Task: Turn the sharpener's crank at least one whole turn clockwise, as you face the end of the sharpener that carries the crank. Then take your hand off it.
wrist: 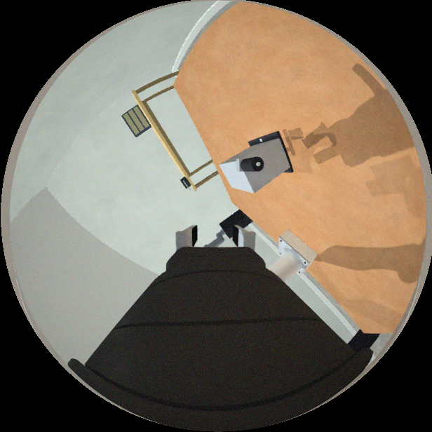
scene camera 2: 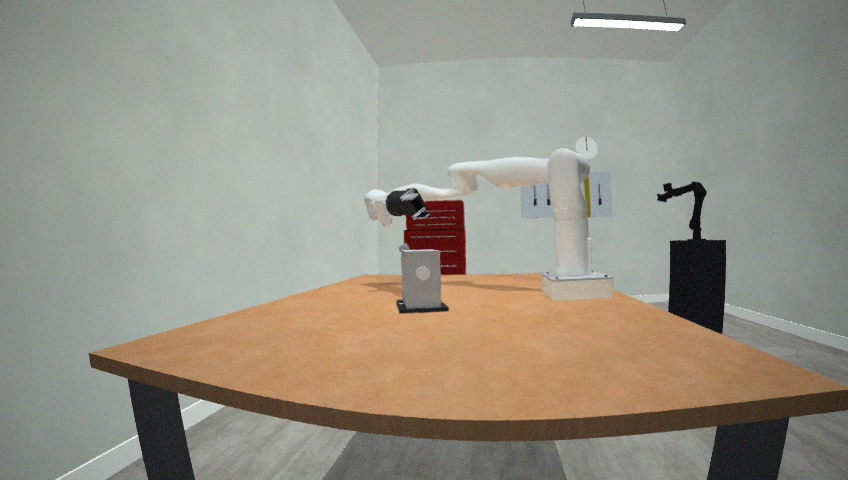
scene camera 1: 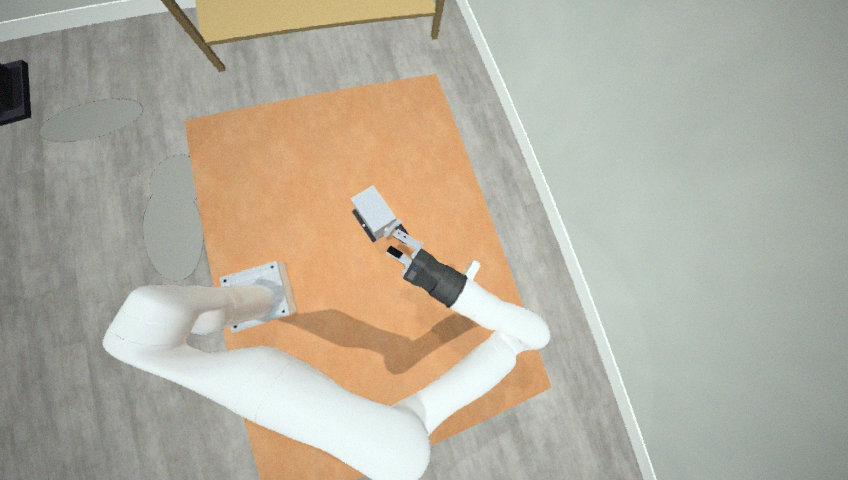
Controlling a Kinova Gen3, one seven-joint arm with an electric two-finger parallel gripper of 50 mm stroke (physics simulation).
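Where they show: gripper, fingertip midpoint: [scene camera 2: 421,206] [scene camera 1: 391,241]; arm's base at its link origin: [scene camera 2: 572,274] [scene camera 1: 257,301].
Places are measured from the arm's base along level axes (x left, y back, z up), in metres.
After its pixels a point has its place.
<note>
The sharpener [scene camera 1: 373,208] {x 0.126, y -0.388, z 0.076 m} [scene camera 2: 421,291] {x 0.183, y -0.378, z -0.008 m} [wrist: 276,159] is a grey box upright on a black base on the table. Its crank shows as a light arm [scene camera 1: 391,228] {x 0.020, y -0.415, z 0.210 m} [scene camera 2: 404,246] by the top edge, with a black knob [wrist: 250,164] in the wrist view. In scene camera 2 the crank's tip rises past the top left corner. In scene camera 1 a finger partly covers the crank. My gripper [scene camera 1: 395,242] {x 0.006, y -0.398, z 0.185 m} [scene camera 2: 418,204] {x 0.006, y -0.398, z 0.185 m} [wrist: 214,232] is open and empty. It hangs above the crank end, apart from the sharpener in scene camera 2, where it is farther back.
The orange-brown table [scene camera 1: 297,154] {x 0.429, y -0.213, z -0.052 m} [scene camera 2: 505,350] {x 0.453, y -0.229, z -0.052 m} [wrist: 310,65] carries the robot's base [scene camera 1: 288,288] {x 0.008, y -0.075, z -0.033 m} [scene camera 2: 577,287] {x 0.094, y -0.015, z -0.021 m} [wrist: 300,245]. A yellow bench [scene camera 1: 315,17] stands beyond it. A red tool chest [scene camera 2: 443,243] and a black pedestal [scene camera 2: 697,285] with a small arm stand behind.
</note>
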